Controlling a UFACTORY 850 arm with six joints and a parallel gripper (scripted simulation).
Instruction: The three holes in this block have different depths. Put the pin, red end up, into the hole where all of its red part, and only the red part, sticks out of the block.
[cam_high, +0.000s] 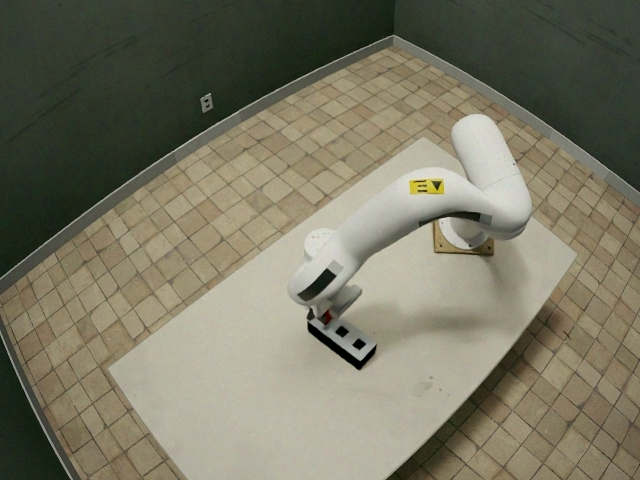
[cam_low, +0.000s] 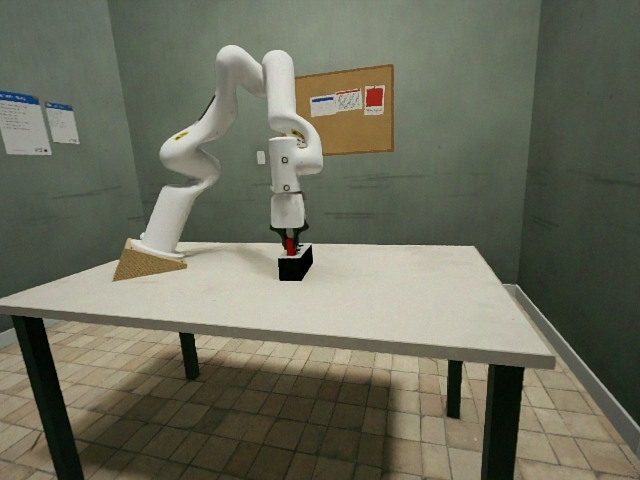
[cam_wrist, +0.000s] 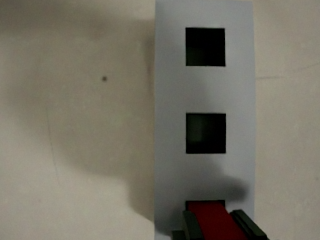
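Now: hand 1 cm above the pin. From my hand the other things lie so: black block: 7 cm below, 6 cm to the left.
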